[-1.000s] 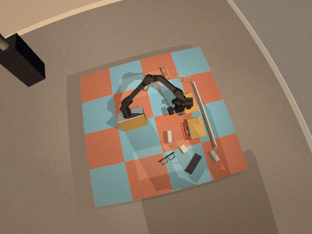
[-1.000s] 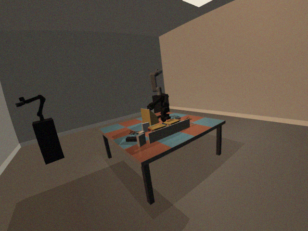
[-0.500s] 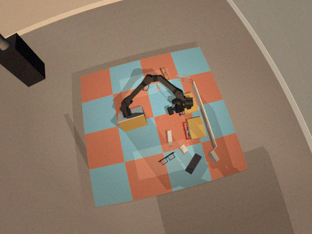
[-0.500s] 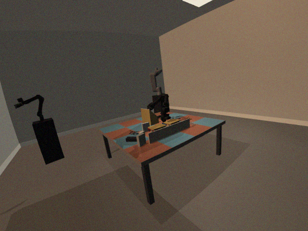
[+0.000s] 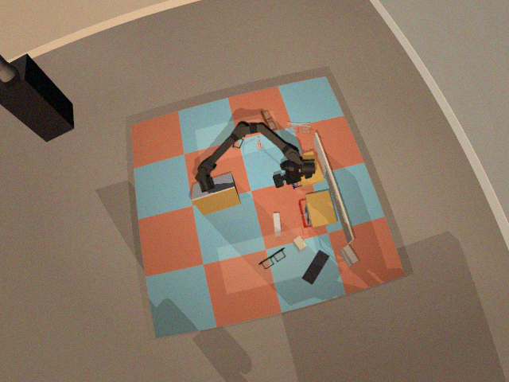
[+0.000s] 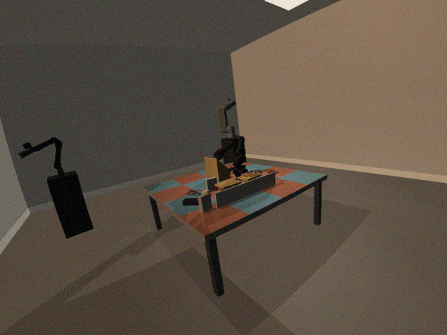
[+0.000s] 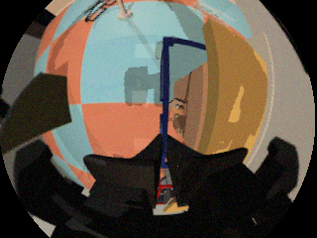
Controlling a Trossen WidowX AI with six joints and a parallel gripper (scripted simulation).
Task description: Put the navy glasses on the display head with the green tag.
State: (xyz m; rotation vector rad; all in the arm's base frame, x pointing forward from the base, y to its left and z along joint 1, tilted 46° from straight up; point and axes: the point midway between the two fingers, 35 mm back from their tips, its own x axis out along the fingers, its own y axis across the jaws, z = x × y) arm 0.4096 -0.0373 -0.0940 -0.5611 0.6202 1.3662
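My gripper tip is now 7 cm short of the yellow-topped head, 3 cm to the right of it and 1 cm above it. The rest, counted from my gripper tip: black case: 6 cm behind, 43 cm to the right, 5 cm below; then display head: 4 cm ahead, 19 cm to the right, 1 cm below; then pale backboard: 19 cm ahead, 10 cm to the right, 1 cm below.
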